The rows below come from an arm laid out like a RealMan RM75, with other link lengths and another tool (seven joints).
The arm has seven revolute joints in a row. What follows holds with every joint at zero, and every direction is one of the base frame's.
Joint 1 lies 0.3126 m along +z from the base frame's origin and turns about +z.
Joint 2 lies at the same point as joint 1 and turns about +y.
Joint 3 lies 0.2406 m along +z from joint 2 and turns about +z.
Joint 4 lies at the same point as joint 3 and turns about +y.
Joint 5 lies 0.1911 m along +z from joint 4 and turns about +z.
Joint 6 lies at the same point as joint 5 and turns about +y.
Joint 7 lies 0.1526 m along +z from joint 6 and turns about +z.
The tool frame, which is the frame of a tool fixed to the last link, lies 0.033 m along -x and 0.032 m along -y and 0.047 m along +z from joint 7; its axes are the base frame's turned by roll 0, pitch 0.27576 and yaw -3.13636 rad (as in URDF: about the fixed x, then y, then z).
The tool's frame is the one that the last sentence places.
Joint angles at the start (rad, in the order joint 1, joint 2, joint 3, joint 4, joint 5, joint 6, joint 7): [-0.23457, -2.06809, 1.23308, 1.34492, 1.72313, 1.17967, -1.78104]
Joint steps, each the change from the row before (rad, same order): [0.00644, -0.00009, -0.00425, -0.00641, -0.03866, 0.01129, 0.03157]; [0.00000, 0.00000, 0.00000, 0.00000, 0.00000, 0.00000, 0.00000]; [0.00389, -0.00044, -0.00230, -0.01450, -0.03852, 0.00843, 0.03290]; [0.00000, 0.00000, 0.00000, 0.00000, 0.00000, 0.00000, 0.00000]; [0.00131, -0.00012, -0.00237, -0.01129, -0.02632, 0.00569, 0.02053]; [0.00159, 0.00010, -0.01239, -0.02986, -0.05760, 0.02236, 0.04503]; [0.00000, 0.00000, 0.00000, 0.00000, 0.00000, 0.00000, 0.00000]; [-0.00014, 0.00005, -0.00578, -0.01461, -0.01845, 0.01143, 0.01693]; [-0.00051, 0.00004, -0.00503, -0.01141, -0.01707, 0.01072, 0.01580]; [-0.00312, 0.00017, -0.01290, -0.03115, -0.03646, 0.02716, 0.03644]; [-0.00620, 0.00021, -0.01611, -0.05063, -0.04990, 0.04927, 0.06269]
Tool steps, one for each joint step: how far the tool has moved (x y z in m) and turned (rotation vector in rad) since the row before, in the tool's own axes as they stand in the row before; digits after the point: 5 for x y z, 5 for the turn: [-0.00291, -0.00211, -0.00146, 0.00924, -0.02941, 0.00815]; [0.00000, 0.00000, 0.00000, 0.00000, 0.00000, 0.00000]; [-0.00198, -0.00195, -0.00020, 0.00957, -0.02813, 0.00453]; [0.00000, 0.00000, 0.00000, 0.00000, 0.00000, 0.00000]; [-0.00150, -0.00100, -0.00012, 0.00613, -0.01984, 0.00084]; [-0.00249, -0.00191, -0.00127, 0.01551, -0.04471, -0.00127]; [0.00000, 0.00000, 0.00000, 0.00000, 0.00000, 0.00000]; [0.00015, -0.00086, -0.00033, 0.00728, -0.01380, -0.00137]; [-0.00067, -0.00083, -0.00036, 0.00638, -0.01388, 0.00137]; [-0.00072, -0.00186, -0.00060, 0.01569, -0.03024, 0.00186]; [-0.00078, -0.00459, -0.00008, 0.02921, -0.04347, 0.01368]
